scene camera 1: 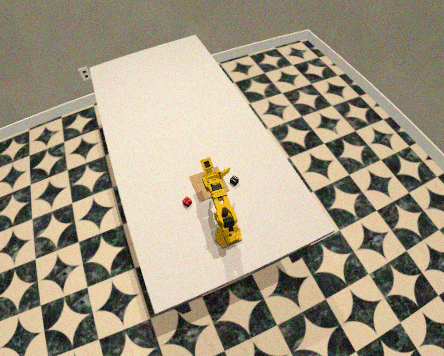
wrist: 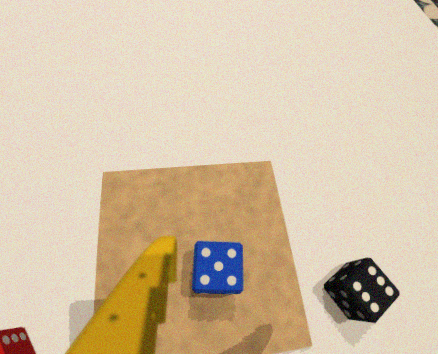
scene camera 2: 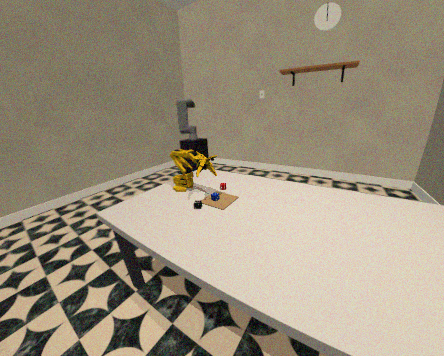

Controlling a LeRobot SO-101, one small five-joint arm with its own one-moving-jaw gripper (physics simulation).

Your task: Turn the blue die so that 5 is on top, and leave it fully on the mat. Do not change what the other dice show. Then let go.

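Places are measured from the arm's base along level axes (x ahead, y left, z up), in centimetres.
Pixels of known places: hand, its tool point: (scene camera 1: 206, 172) (wrist: 176, 252) (scene camera 2: 215, 175); arm's base, origin of its link: (scene camera 2: 186, 188).
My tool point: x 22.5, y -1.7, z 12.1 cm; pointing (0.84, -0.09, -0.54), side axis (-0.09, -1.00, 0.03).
Observation:
Ahead of a thing's pixels: the offset from my tool point to its top centre. Level surfaces: height alone.
The blue die @[dx +0.3, dy -1.9, dz -8.7 cm] (scene camera 2: 215, 196) (wrist: 218, 266) sits flat on the tan mat @[dx +1.8, dy -0.8, dz -11.7 cm] (scene camera 1: 196, 184) (scene camera 2: 228, 200) (wrist: 150, 200), fully within its edges, with five white pips on its top face. In scene camera 1 the arm hides it. My gripper (scene camera 2: 216, 166) is open and empty, raised above the mat and apart from the die. In the wrist view one notched jaw (wrist: 125, 305) shows left of the die; the moving jaw is out of the picture. The black die @[dx -2.5, dy -11.5, dz -9.1 cm] (scene camera 1: 234, 180) (scene camera 2: 198, 205) (wrist: 362, 291) stands off the mat, six pips on its upper face. The red die @[dx -3.6, dy +11.4, dz -9.1 cm] (scene camera 1: 187, 202) (scene camera 2: 223, 186) (wrist: 16, 341) is off the mat's other side.
The white table @[dz -12.1 cm] (scene camera 1: 160, 115) (scene camera 2: 310, 240) carries the mat, the dice and the yellow arm's base (scene camera 1: 228, 237) (scene camera 2: 183, 182). A grey arm on a black stand (scene camera 2: 194, 146) is behind the table in scene camera 2. A wooden shelf (scene camera 2: 320, 67) hangs on the wall.

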